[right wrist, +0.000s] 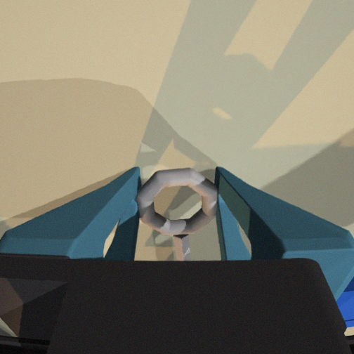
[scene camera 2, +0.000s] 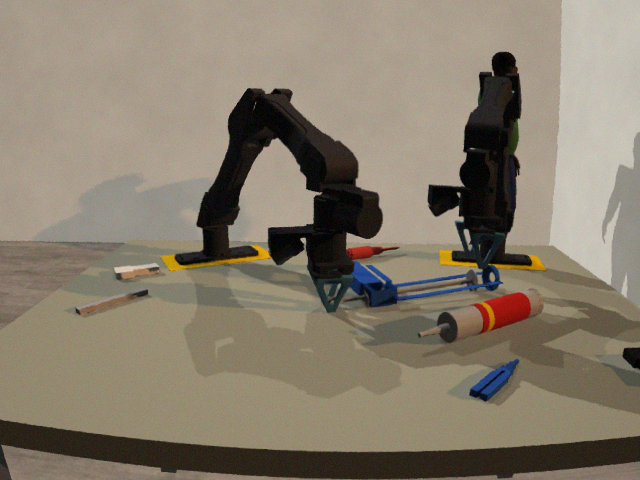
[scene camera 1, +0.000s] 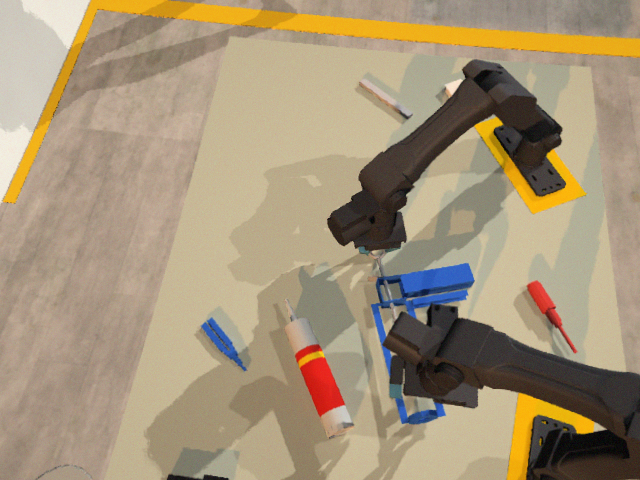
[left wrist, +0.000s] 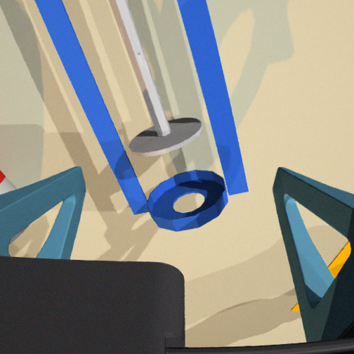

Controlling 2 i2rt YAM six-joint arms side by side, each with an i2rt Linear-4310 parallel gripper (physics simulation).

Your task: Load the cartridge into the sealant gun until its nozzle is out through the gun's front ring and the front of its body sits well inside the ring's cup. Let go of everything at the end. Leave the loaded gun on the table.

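Frame: origin at the left arm's base, x right, y ahead, z up, level; millimetres.
Where they show: left gripper, fingertip midpoint: [scene camera 2: 475, 263] [scene camera 1: 424, 390]; right gripper, fingertip midpoint: [scene camera 2: 328, 308] [scene camera 1: 376, 251]; left arm's base, link origin: [scene camera 2: 491, 260] [scene camera 1: 548, 479]; right arm's base, link origin: [scene camera 2: 216, 257] [scene camera 1: 527, 158].
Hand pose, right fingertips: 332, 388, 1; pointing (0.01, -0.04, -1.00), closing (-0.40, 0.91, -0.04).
Observation:
Things, the pixels of their top centre, and the offset from my right fingertips, as dx, dy, dz. "*": a spot on its surface instead.
- plunger disc, surface spot: [scene camera 2: 471, 279] * -264, -139, +27
- white cartridge, top centre: [scene camera 2: 483, 303] [scene camera 1: 311, 357] -271, +53, +50
- red screwdriver, top centre: [scene camera 1: 555, 314] [scene camera 2: 374, 245] -41, -361, +26
- blue clip-like tool, top centre: [scene camera 2: 499, 373] [scene camera 1: 225, 345] -285, +222, +9
- thin stick, top centre: [scene camera 2: 112, 298] [scene camera 1: 385, 97] +405, +85, +10
- pale block, top centre: [scene camera 2: 136, 267] [scene camera 1: 463, 96] +456, -90, +14
The blue sealant gun [scene camera 1: 439, 279] [scene camera 2: 382, 295] [left wrist: 82, 75] lies on the table, its cradle empty. Its front ring [scene camera 1: 421, 417] [left wrist: 165, 214] is at the lower end in scene camera 1. The plunger disc [scene camera 2: 471, 279] [left wrist: 167, 143] sits close behind the ring. The red and white cartridge [scene camera 1: 321, 384] [scene camera 2: 509, 312] lies beside the gun, nozzle toward the gun's handle end. My left gripper [scene camera 2: 483, 265] [left wrist: 179, 177] is open and empty above the front ring, a finger to each side. My right gripper [scene camera 2: 330, 308] [right wrist: 177, 177] is shut on the rod's pull ring [right wrist: 145, 201].
A red screwdriver [scene camera 1: 541, 298] [scene camera 2: 361, 252] lies beyond the gun's handle. A blue clip-like tool [scene camera 1: 219, 338] [scene camera 2: 493, 381] lies past the cartridge. A thin stick [scene camera 1: 382, 96] [scene camera 2: 111, 302] and a pale block [scene camera 1: 451, 87] [scene camera 2: 136, 271] lie near the right arm's base.

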